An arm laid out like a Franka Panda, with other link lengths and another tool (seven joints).
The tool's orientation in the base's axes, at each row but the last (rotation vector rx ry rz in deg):
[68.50 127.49 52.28]
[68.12 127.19 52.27]
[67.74 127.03 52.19]
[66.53 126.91 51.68]
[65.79 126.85 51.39]
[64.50 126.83 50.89]
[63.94 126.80 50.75]
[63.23 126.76 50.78]
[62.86 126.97 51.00]
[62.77 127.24 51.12]
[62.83 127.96 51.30]
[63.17 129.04 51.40]
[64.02 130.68 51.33]
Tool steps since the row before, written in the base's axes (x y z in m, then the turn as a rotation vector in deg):
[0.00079 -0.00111 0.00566 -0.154 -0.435 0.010]
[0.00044 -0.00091 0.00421 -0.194 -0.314 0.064]
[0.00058 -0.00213 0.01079 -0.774 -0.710 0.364]
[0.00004 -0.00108 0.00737 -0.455 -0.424 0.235]
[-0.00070 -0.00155 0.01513 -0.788 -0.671 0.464]
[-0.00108 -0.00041 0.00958 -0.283 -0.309 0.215]
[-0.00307 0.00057 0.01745 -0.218 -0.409 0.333]
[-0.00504 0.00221 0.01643 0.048 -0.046 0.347]
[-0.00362 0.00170 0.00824 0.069 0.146 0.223]
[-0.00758 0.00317 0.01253 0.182 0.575 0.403]
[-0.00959 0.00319 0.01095 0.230 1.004 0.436]
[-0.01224 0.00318 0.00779 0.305 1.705 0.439]
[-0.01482 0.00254 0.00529 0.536 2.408 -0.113]
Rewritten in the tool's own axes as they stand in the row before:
[-0.00180 0.00412 -0.00370 -0.290 -0.254 -0.254]
[-0.00136 0.00296 -0.00286 -0.171 -0.187 -0.276]
[-0.00308 0.00737 -0.00758 -0.231 -0.442 -0.994]
[-0.00172 0.00499 -0.00526 -0.144 -0.247 -0.600]
[-0.00272 0.01011 -0.01106 -0.202 -0.359 -1.057]
[-0.00107 0.00632 -0.00721 -0.136 -0.123 -0.434]
[-0.00037 0.01157 -0.01343 -0.271 -0.049 -0.500]
[0.00209 0.01065 -0.01351 -0.116 0.259 -0.210]
[0.00214 0.00509 -0.00731 0.049 0.266 -0.051]
[0.00492 0.00698 -0.01231 0.314 0.652 0.049]
[0.00642 0.00476 -0.01258 0.634 0.898 0.205]
[0.00852 0.00095 -0.01213 1.164 1.262 0.495]
[0.01001 -0.00280 -0.01208 1.660 1.313 1.272]

